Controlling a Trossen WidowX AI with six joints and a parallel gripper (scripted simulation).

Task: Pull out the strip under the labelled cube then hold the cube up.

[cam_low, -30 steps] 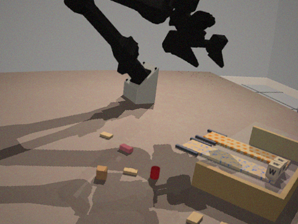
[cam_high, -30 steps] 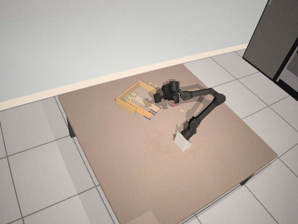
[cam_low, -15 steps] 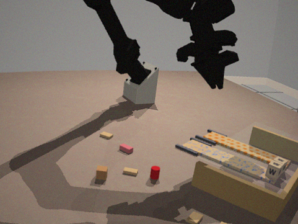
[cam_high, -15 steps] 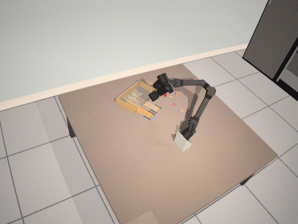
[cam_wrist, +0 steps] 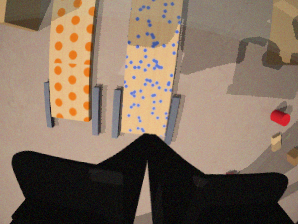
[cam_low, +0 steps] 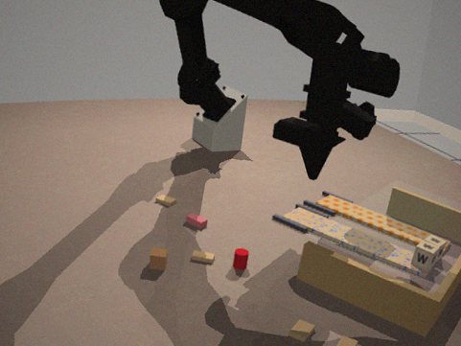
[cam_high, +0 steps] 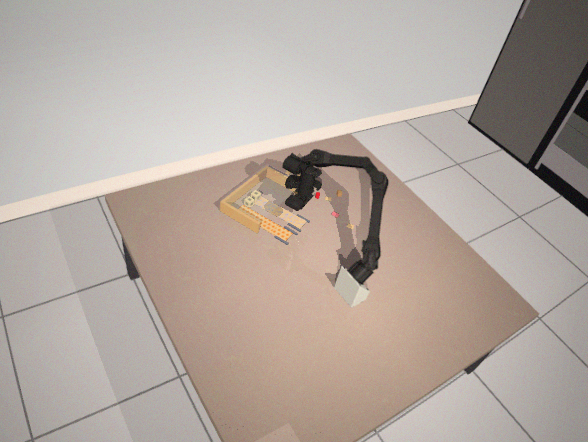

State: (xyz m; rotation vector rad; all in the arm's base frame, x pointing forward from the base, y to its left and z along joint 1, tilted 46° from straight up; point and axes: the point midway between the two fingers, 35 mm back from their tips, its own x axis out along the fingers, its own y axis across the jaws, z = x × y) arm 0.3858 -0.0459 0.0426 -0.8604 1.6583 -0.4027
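My gripper tip is now 130 mm to the right of the orange-dotted strip, 70 mm short of it and 70 mm above it. From my gripper tip the other things lie so: pink block (170 mm to the right, 70 mm below, 50 mm behind); then red cylinder (180 mm to the right, 70 mm ahead, 60 mm below).
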